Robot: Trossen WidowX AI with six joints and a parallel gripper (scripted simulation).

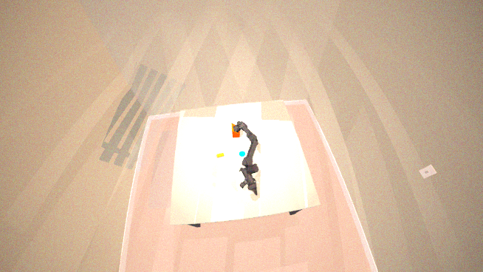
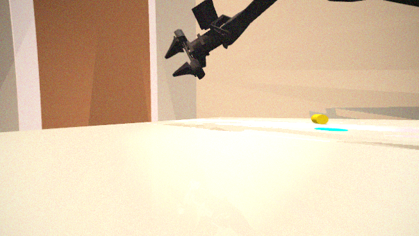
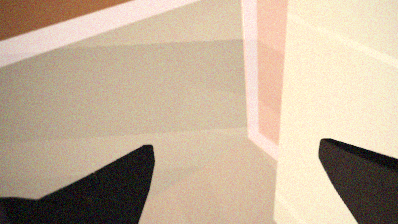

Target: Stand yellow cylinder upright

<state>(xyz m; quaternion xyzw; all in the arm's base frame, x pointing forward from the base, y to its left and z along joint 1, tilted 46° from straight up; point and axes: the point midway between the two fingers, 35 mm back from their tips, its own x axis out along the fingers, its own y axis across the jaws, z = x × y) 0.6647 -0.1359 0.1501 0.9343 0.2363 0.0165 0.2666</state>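
The yellow cylinder lies 490 mm behind my gripper tip, 220 mm to the right of it and 190 mm below it. The rest, counted from my gripper tip: cyan circle (460 mm behind, 10 mm to the right, 200 mm below).
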